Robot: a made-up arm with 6 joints.
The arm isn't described. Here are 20 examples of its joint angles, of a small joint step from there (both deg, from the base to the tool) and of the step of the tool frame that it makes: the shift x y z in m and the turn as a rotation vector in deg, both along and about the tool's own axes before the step.
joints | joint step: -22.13 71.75 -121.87 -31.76 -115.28 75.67 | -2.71 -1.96 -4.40 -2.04 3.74 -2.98
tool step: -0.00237 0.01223 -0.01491 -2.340 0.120 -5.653
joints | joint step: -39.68 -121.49 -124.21 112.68 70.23 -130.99 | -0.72 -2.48 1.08 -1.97 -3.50 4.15
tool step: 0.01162 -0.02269 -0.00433 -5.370 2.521 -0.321
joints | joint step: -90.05 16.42 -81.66 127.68 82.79 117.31 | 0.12 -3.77 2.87 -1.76 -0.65 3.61
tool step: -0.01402 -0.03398 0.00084 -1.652 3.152 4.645
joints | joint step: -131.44 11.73 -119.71 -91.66 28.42 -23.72 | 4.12 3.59 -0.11 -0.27 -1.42 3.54
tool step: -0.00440 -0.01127 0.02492 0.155 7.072 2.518
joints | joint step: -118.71 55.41 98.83 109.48 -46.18 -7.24 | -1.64 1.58 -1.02 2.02 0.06 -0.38
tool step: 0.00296 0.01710 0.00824 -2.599 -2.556 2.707
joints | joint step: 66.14 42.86 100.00 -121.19 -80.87 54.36 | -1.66 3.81 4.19 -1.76 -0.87 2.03
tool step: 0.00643 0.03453 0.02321 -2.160 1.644 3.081
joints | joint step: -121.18 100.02 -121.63 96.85 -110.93 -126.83 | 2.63 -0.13 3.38 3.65 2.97 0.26
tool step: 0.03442 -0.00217 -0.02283 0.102 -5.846 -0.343
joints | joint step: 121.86 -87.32 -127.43 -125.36 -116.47 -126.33 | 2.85 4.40 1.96 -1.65 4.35 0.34
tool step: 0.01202 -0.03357 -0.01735 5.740 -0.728 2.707
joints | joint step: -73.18 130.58 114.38 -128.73 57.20 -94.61 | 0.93 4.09 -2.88 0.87 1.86 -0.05
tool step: -0.00143 -0.02516 -0.01128 2.044 -1.313 5.356
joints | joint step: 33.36 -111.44 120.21 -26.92 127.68 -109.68 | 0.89 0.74 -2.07 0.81 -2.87 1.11
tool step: 0.00312 -0.00571 0.00068 -4.827 1.438 -1.247
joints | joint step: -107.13 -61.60 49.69 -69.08 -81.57 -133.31 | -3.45 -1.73 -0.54 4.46 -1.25 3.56
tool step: 0.03274 -0.03799 -0.00519 1.408 0.855 4.476
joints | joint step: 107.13 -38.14 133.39 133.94 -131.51 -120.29 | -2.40 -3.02 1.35 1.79 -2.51 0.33
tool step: -0.02536 -0.00552 0.00273 -2.476 2.136 1.581
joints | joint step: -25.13 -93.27 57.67 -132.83 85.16 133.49 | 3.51 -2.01 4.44 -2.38 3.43 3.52
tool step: 0.01381 0.02870 -0.02838 -6.524 5.329 -2.609
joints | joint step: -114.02 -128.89 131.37 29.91 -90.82 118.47 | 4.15 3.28 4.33 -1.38 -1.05 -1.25
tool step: 0.01617 -0.02418 -0.01535 1.037 -4.486 2.370
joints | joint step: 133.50 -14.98 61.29 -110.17 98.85 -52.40 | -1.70 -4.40 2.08 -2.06 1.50 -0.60
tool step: 0.00792 0.02813 0.00752 2.694 -1.724 -2.827
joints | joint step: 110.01 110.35 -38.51 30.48 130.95 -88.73 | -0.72 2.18 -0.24 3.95 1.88 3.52
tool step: 0.01110 0.01762 0.01646 2.617 5.194 -0.735
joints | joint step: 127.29 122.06 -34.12 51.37 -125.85 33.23 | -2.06 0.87 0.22 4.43 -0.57 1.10
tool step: -0.00950 -0.01210 0.01237 2.580 -1.099 -0.925
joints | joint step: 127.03 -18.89 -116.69 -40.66 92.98 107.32 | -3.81 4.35 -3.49 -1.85 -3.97 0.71
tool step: -0.00302 -0.03320 -0.00722 3.643 1.766 9.089
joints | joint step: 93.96 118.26 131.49 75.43 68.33 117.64 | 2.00 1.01 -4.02 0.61 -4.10 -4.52
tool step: -0.00518 -0.02099 -0.01421 -1.457 -3.380 2.459
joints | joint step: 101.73 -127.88 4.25 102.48 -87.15 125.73 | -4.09 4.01 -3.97 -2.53 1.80 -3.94
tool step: 0.03618 -0.01327 0.05478 -4.391 2.491 1.669
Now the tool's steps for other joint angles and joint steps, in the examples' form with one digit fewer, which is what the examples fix.
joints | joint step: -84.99 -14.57 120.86 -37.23 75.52 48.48 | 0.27 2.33 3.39 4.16 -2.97 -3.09
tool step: 0.0186 -0.0070 -0.0170 -1.93 1.04 -5.64
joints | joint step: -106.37 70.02 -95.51 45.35 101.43 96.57 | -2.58 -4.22 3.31 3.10 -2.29 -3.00
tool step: -0.0194 -0.0597 -0.0038 6.61 -2.82 2.01
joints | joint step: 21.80 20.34 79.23 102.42 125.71 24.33 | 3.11 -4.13 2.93 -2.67 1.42 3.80
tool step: 0.0409 0.0110 0.0154 -1.48 3.21 -6.49
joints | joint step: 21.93 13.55 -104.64 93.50 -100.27 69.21 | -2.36 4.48 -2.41 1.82 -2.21 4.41
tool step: 0.0148 -0.0210 0.0124 -0.34 2.98 5.62
